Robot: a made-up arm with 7 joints.
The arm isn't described. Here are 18 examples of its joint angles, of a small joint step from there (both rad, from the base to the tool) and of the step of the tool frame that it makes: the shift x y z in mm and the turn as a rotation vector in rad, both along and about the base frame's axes.
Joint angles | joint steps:
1: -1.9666 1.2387 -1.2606 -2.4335 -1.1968 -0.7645 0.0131 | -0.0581 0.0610 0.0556 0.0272 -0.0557 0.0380 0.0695
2: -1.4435 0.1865 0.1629 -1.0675 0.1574 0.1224 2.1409 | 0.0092 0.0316 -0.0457 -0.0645 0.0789 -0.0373 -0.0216
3: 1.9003 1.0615 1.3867 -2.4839 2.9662 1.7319 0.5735 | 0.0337 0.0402 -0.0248 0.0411 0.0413 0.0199 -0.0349
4: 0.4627 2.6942 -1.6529 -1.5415 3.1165 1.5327 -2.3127 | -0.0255 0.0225 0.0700 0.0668 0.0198 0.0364 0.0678
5: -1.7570 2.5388 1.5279 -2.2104 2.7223 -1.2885 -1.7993 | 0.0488 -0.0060 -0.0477 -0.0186 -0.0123 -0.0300 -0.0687
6: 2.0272 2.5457 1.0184 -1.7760 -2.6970 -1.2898 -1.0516 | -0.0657 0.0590 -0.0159 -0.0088 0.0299 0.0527 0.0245
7: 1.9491 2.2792 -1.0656 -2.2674 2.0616 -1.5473 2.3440 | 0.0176 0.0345 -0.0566 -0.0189 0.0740 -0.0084 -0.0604
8: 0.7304 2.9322 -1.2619 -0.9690 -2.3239 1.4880 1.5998 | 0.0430 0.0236 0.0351 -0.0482 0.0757 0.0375 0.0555
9: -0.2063 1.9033 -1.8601 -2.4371 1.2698 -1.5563 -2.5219 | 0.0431 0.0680 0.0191 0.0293 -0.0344 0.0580 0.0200
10: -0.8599 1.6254 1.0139 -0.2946 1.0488 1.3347 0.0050 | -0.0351 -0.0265 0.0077 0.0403 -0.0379 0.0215 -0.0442
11: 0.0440 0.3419 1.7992 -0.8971 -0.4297 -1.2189 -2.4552 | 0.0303 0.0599 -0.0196 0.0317 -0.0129 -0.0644 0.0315
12: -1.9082 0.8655 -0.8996 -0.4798 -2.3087 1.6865 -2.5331 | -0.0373 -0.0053 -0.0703 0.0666 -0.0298 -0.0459 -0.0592
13: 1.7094 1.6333 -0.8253 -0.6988 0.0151 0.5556 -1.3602 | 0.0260 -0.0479 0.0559 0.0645 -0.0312 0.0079 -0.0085
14: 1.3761 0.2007 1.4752 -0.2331 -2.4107 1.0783 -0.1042 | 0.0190 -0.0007 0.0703 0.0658 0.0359 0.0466 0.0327
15: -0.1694 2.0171 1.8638 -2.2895 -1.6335 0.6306 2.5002 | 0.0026 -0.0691 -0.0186 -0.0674 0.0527 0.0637 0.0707
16: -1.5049 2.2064 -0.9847 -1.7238 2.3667 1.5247 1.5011 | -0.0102 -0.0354 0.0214 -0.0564 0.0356 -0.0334 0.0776
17: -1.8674 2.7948 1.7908 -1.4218 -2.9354 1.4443 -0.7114 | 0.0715 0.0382 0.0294 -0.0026 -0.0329 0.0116 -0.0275
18: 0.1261 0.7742 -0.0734 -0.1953 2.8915 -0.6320 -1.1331 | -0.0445 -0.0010 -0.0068 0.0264 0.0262 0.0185 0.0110
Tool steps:
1: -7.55 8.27 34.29 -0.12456 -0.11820 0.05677
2: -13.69 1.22 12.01 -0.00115 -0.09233 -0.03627
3: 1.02 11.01 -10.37 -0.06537 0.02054 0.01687
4: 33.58 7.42 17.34 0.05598 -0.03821 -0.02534
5: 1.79 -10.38 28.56 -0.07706 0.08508 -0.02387
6: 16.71 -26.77 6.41 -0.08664 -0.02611 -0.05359
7: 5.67 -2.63 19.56 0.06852 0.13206 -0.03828
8: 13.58 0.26 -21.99 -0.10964 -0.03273 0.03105
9: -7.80 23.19 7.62 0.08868 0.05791 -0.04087
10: 16.82 2.13 -18.45 -0.01131 0.02712 -0.05276
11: -8.21 19.11 17.98 0.07664 0.02658 -0.06343
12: -1.61 8.70 4.04 -0.00079 0.02080 0.14126
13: -8.58 -2.93 13.46 0.03818 0.02254 -0.01740
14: -1.71 -25.30 8.31 0.11620 0.02377 0.04532
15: 12.00 7.68 -12.80 0.08627 0.07525 -0.04547
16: 9.80 -26.78 -2.21 -0.04548 0.00915 -0.03311
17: -8.94 -24.46 16.19 0.00524 -0.00767 0.03995
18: 15.85 -0.06 -0.01 -0.00197 -0.05640 0.01027
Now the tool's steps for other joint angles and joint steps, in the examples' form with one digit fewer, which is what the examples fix.
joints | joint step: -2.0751 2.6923 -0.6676 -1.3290 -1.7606 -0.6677 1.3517 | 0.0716 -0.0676 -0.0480 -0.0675 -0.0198 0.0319 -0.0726
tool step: 63.8 -9.2 33.7 0.1044 0.1985 0.0329
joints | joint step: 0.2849 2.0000 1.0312 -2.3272 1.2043 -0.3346 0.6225 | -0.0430 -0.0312 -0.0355 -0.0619 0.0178 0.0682 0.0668
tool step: -11.3 -3.1 -11.3 0.0054 0.1062 0.0075
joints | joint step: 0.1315 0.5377 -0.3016 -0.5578 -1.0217 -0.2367 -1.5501 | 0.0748 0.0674 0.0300 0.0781 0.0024 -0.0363 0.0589
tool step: -63.9 48.3 15.8 0.0402 0.1113 0.1196
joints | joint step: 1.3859 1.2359 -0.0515 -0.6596 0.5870 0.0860 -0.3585 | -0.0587 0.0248 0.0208 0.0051 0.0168 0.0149 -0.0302
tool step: 28.0 15.7 -8.7 0.0198 -0.0413 -0.0378
